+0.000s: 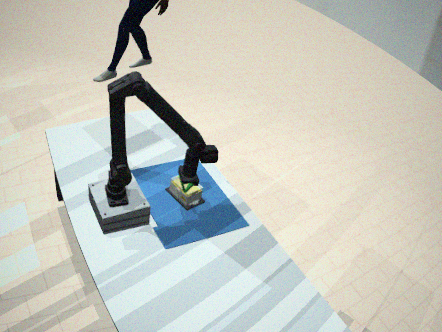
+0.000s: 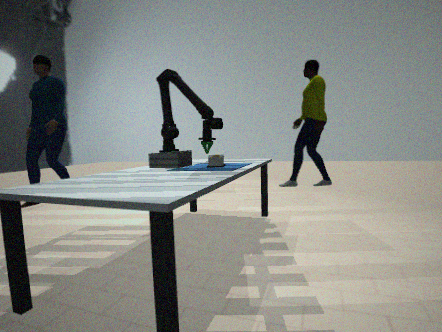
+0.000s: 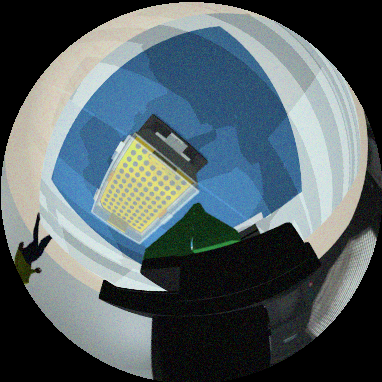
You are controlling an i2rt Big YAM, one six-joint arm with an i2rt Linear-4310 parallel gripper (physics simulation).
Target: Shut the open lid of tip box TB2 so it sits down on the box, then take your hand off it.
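Frame: origin at the arm's base, x ahead, y left, z up, level; millimetres.
Seen in the pictures: gripper, between the fingertips: [image 1: 185,192] [image 2: 207,153] [image 3: 197,207]; arm's base, origin of its link: [image 1: 116,195] [image 2: 169,151].
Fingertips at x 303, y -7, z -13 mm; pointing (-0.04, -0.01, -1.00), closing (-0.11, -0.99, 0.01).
Note:
Pixels of each thing's top centre, then the offset from my fingertips to it. "*": a spot on its surface instead. Level surfaces: height alone.
- Tip box TB2, centre of its top: [image 3: 131,204] [image 1: 186,182] [image 2: 216,154] 30 mm ahead, 64 mm left, 8 mm down
- yellow rack, centre of its top: [image 3: 132,204] [image 1: 186,182] 29 mm ahead, 63 mm left, 8 mm down
- clear lid, a spot on its surface: [image 3: 167,214] * 1 mm ahead, 35 mm left, 8 mm down
- blue mat, height of its surface: 85 mm down
- white table, height of its surface: 88 mm down
Tip box TB2 [image 1: 193,200] [image 2: 216,160] [image 3: 165,152] is a pale box on a dark base plate. A yellow rack [image 3: 145,187] with rows of grey holes shows at its top. The clear lid [image 3: 167,214] lies over the rack, its rim showing around the yellow; it does not stand upright. Whether it is fully seated is hard to tell. My gripper [image 1: 186,190] [image 2: 207,151] [image 3: 197,207] is shut and empty, with green fingers pointing down. Its tip is a little above box height, near one corner of the lid, and appears apart from it.
The box stands on a blue mat [image 1: 210,220] [image 2: 241,166] [image 3: 225,90] on the white table [image 1: 185,280] [image 2: 125,187]. The grey base block [image 1: 125,216] [image 2: 170,159] of the arm stands beside the mat. Two people [image 2: 313,102] [image 2: 47,105] are on the floor beyond the table.

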